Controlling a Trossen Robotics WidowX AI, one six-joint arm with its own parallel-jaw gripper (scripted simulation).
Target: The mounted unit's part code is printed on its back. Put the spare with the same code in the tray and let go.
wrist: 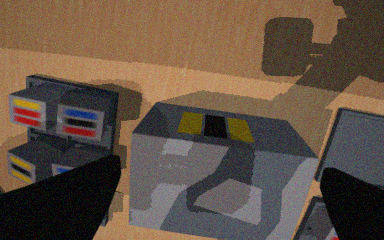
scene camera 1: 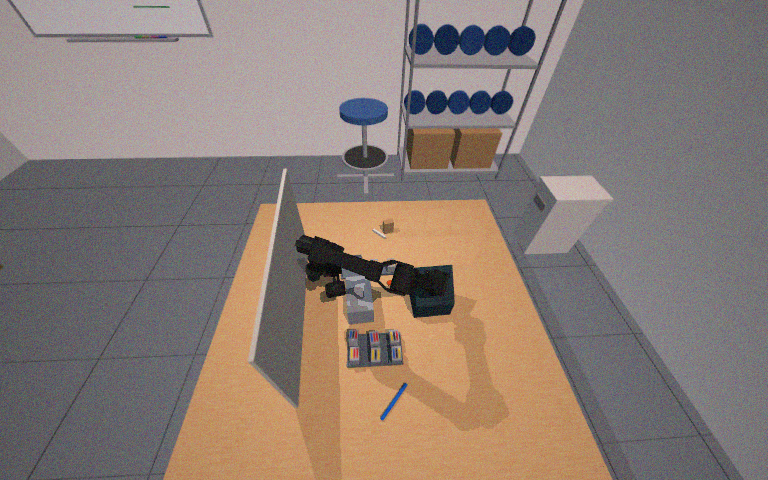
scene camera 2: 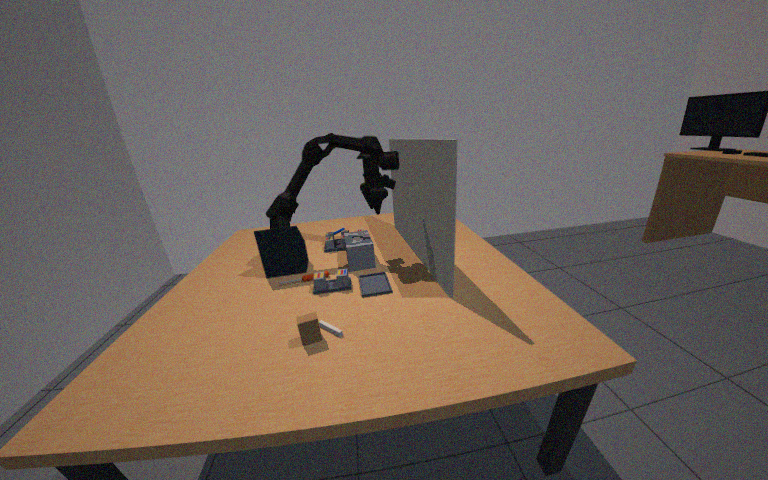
My gripper [scene camera 2: 374, 211] is open, holding nothing. Also in view: a tall grey panel [scene camera 1: 276, 346] and a grey mounted unit [scene camera 1: 360, 309].
My gripper is seen too in the wrist view [wrist: 220, 172] and in scene camera 1 [scene camera 1: 336, 284]. The tall grey panel also shows in scene camera 2 [scene camera 2: 424, 198]. The grey mounted unit shows as well in the wrist view [wrist: 189, 166].
